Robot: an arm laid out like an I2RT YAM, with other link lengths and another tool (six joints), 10 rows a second.
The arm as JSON. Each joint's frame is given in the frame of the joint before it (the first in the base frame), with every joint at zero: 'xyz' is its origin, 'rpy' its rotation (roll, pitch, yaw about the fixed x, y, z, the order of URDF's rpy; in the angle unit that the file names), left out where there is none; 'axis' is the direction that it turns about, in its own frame. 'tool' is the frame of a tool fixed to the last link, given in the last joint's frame.
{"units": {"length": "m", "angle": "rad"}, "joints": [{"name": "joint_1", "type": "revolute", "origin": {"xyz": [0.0, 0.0, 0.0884]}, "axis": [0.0, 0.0, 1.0]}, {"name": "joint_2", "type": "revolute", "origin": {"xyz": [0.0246, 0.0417, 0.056]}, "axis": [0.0, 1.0, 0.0]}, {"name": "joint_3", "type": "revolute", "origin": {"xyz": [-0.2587, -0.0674, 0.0]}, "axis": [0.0, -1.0, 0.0]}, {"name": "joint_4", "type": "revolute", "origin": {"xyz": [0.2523, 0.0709, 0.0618]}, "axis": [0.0, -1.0, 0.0]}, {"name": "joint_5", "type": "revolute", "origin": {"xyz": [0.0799, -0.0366, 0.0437]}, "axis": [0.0, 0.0, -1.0]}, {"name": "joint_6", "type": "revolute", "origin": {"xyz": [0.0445, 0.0, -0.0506]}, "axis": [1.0, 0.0, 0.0]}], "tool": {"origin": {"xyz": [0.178, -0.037, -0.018], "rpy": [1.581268, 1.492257, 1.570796]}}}
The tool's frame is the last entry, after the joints.
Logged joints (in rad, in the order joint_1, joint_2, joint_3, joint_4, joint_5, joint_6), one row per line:
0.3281 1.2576 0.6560 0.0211 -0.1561 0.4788
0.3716 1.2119 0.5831 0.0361 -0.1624 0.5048
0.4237 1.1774 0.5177 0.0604 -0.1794 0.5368
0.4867 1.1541 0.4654 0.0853 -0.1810 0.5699
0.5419 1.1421 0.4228 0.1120 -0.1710 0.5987
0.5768 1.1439 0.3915 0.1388 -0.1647 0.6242
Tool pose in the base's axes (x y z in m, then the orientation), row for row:
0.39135 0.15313 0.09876 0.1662 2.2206 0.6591
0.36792 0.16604 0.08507 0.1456 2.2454 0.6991
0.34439 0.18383 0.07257 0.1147 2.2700 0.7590
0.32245 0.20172 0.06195 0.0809 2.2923 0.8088
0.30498 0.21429 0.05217 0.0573 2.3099 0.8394
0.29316 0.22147 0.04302 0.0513 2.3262 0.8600
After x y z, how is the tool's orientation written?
As a rotation vector, in radians.
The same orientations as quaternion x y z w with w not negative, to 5 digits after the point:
0.06565 0.87709 0.26033 0.39828
0.05709 0.88043 0.27412 0.38267
0.04458 0.88228 0.29500 0.36409
0.03119 0.88382 0.31184 0.34733
0.02196 0.88532 0.32172 0.33501
0.01956 0.88700 0.32793 0.32451

